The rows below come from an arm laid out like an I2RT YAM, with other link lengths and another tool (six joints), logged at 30 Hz.
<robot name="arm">
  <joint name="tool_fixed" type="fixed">
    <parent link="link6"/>
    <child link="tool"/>
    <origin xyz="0 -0.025 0.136" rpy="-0.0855 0 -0.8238"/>
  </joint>
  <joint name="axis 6" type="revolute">
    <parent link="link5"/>
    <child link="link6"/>
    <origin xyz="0.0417 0 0.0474" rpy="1.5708 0 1.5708"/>
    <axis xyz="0 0 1"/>
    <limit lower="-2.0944" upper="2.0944"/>
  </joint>
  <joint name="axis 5" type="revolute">
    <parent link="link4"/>
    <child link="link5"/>
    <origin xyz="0.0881 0.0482 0.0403" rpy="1.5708 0 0"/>
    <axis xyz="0 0 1"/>
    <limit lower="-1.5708" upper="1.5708"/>
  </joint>
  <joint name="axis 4" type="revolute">
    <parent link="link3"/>
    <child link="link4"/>
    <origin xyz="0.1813 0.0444 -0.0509"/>
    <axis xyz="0 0 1"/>
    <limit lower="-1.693" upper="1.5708"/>
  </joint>
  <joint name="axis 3" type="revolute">
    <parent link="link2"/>
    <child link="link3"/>
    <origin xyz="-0.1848 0 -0.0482" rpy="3.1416 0 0"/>
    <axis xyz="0 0 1"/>
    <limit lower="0" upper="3.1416"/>
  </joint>
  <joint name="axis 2" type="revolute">
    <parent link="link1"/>
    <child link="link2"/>
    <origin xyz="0.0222 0.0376 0.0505" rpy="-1.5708 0 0"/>
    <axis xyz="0 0 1"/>
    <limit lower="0" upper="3.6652"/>
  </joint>
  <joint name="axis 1" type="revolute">
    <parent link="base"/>
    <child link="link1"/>
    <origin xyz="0 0 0.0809"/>
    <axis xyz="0 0 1"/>
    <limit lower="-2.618" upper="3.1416"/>
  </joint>
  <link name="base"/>
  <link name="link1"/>
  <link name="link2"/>
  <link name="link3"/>
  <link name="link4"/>
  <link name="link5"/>
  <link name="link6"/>
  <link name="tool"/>
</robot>
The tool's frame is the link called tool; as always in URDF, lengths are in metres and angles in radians.
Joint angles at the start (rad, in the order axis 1, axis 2, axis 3, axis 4, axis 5, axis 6):
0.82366 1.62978 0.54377 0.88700 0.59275 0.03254
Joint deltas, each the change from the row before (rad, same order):
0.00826 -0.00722 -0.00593 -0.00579 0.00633 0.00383
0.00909 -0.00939 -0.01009 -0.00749 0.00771 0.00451
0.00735 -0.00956 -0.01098 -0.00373 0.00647 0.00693
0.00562 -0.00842 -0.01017 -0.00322 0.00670 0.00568
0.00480 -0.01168 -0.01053 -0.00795 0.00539 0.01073
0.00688 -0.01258 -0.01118 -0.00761 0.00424 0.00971
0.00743 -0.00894 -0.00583 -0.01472 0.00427 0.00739
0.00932 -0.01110 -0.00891 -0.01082 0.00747 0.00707
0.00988 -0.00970 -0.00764 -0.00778 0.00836 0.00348
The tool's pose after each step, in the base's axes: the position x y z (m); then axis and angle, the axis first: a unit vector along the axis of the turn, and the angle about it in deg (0 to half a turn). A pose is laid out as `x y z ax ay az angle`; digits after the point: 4 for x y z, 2 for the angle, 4 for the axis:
0.3376 0.2206 0.1543 -0.7802 0.1992 -0.5929 151.53
0.3346 0.2208 0.1525 -0.7819 0.1987 -0.5908 151.69
0.3319 0.2204 0.1514 -0.7829 0.1998 -0.5892 151.66
0.3297 0.2195 0.1502 -0.7835 0.2012 -0.5879 151.73
0.3275 0.2182 0.1490 -0.7845 0.2042 -0.5856 151.68
0.3247 0.2178 0.1478 -0.7859 0.2057 -0.5831 151.53
0.3223 0.2181 0.1457 -0.7886 0.2052 -0.5797 151.68
0.3193 0.2181 0.1441 -0.7903 0.2053 -0.5773 151.77
0.3165 0.2184 0.1433 -0.7913 0.2045 -0.5762 151.88

